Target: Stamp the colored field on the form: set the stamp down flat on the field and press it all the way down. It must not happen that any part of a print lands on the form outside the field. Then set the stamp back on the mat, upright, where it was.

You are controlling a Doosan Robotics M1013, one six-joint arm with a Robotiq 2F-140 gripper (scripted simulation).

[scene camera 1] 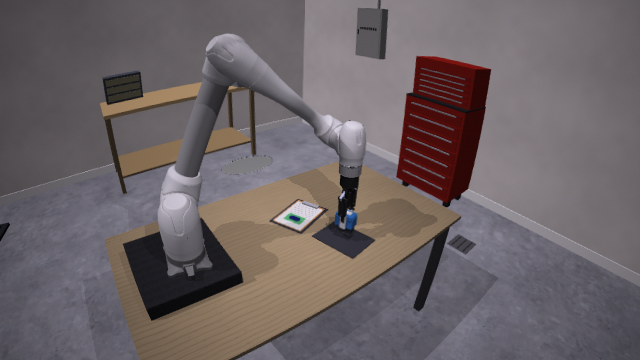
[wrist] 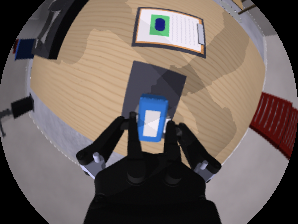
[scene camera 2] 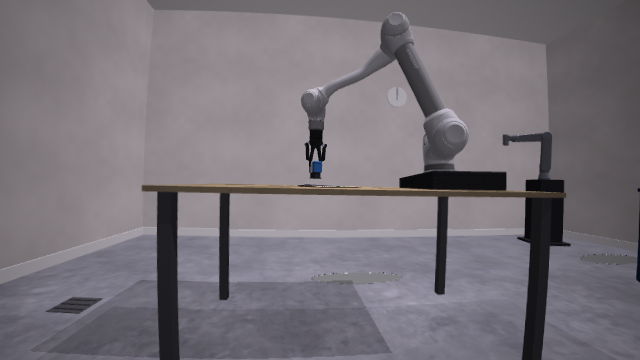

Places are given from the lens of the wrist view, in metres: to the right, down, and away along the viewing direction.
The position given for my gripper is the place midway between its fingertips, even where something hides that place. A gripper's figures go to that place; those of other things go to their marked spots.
my gripper (wrist: 151,111): 0.01, 0.00, 0.22
stamp (wrist: 153,108): 0.01, 0.00, 0.15
form (wrist: 184,33): 0.12, -0.25, 0.21
black mat (wrist: 144,77): -0.01, -0.10, 0.26
The marked spots on the black mat and the form are 0.21 m apart.
